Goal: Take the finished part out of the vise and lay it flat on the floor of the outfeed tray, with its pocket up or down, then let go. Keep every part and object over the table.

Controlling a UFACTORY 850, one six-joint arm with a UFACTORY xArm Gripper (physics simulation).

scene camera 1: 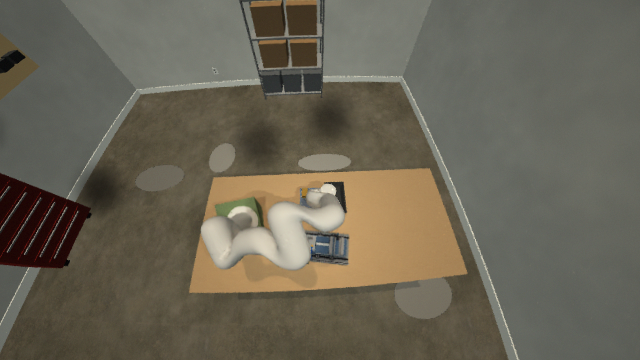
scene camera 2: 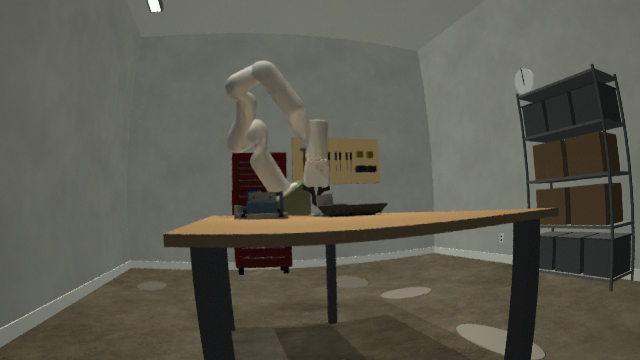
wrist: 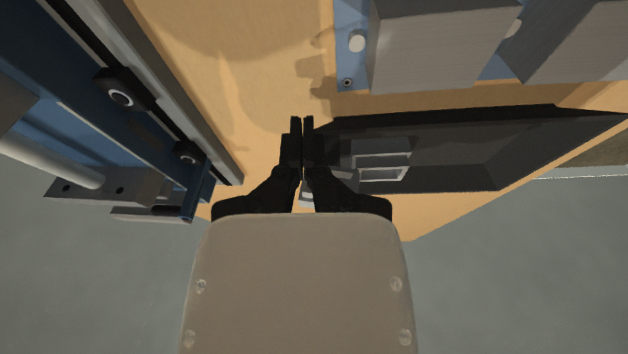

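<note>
My gripper (scene camera 2: 316, 199) (wrist: 303, 128) is shut with its fingers together and nothing between them. The wrist view shows it at the left end of the black outfeed tray (scene camera 1: 341, 194) (scene camera 2: 357, 209) (wrist: 425, 180). Behind the fingers, bits of a grey part (wrist: 306, 196) show outside the tray; its pocket is mostly hidden. Another grey piece (wrist: 381, 146) with pale-rimmed openings lies inside the tray's left end. The blue vise (scene camera 1: 325, 246) (scene camera 2: 261, 205) (wrist: 82, 102) stands left of the fingers in the wrist view. Its jaws are partly out of that view.
A blue base (wrist: 350, 62) carrying large grey blocks (wrist: 440, 50) stands beyond the tray in the wrist view. A green block (scene camera 1: 250, 205) (scene camera 2: 299, 200) is at the arm's foot. The wooden table (scene camera 1: 400, 225) (scene camera 2: 425, 226) (wrist: 270, 30) ends close past the tray's near side in the wrist view.
</note>
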